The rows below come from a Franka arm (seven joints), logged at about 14 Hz.
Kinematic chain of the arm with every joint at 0, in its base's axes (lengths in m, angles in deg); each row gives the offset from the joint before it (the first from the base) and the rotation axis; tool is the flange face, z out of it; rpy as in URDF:
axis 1: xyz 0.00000 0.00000 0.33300 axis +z
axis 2: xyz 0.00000 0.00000 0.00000 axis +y
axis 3: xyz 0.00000 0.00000 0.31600 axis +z
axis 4: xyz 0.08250 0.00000 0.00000 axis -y
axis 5: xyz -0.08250 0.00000 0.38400 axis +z
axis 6: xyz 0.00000 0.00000 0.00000 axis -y
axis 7: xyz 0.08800 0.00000 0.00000 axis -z
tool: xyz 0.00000 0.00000 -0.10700 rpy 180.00 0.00 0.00
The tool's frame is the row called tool.
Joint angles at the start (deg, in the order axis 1, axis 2, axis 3, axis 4, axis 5, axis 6, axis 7):
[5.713 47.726 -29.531 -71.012 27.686 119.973 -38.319]
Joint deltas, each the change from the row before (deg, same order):
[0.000 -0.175 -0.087 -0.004 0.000 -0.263 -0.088]
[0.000 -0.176 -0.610 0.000 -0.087 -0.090 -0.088]
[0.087 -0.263 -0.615 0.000 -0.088 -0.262 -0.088]
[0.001 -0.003 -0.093 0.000 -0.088 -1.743 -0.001]
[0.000 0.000 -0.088 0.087 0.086 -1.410 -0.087]
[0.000 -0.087 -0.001 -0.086 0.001 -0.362 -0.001]
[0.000 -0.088 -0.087 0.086 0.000 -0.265 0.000]
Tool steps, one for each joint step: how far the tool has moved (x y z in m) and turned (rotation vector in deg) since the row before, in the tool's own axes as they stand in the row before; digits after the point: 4 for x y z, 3 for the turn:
[-0.0004 0.0005 -0.0020 0.075 -0.043 -0.036]
[-0.0019 0.0051 -0.0043 -0.521 0.003 0.216]
[-0.0016 0.0039 -0.0050 -0.413 -0.045 0.137]
[-0.0029 -0.0012 0.0023 0.951 -1.416 0.010]
[-0.0019 -0.0011 0.0012 0.836 -0.989 -0.031]
[-0.0008 -0.0003 0.0001 0.252 -0.266 0.035]
[-0.0002 0.0003 -0.0016 0.054 -0.055 0.017]

